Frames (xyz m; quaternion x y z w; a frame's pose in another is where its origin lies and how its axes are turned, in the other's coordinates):
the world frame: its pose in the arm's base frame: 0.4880 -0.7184 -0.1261 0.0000 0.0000 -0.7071 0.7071
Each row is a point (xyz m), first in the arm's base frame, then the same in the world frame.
Working: the arm's base frame: its pose in the world frame: -0.7184 -0.4880 0.1261 0.0000 0.0000 0.7071 0.7071

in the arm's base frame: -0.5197 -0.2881 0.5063
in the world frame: -0.4303 -1.0077 0.6324
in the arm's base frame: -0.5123 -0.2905 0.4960
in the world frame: -0.4279 -1.0003 0.6221
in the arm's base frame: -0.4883 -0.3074 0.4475
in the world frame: -0.4110 -0.9763 0.5736
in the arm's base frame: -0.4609 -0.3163 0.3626
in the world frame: -0.4021 -0.9489 0.4887
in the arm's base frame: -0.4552 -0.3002 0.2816
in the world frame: -0.4182 -0.9432 0.4077
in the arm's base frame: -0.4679 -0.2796 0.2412
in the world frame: -0.4388 -0.9559 0.3673
